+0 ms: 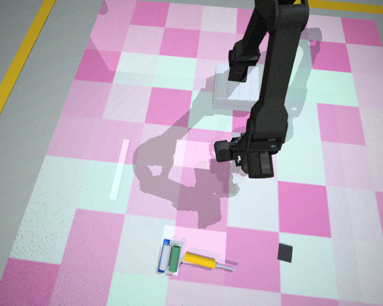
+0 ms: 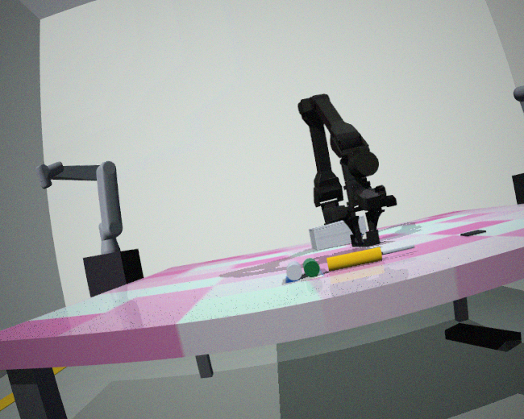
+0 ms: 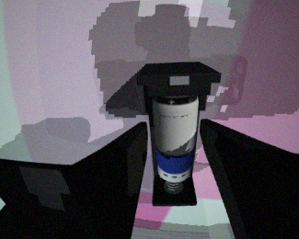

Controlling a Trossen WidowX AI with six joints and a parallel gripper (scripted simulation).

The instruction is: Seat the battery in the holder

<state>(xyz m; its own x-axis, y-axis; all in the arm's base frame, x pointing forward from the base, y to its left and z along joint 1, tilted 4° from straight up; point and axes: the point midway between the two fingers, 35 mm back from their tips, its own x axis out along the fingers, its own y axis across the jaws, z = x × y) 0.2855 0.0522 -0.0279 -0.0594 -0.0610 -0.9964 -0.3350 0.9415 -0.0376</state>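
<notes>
Right now my gripper tip is 1 cm below the battery. From my gripper tip the other things lie so: yellow-handled screwdriver: 35 cm ahead, 4 cm to the right.
</notes>
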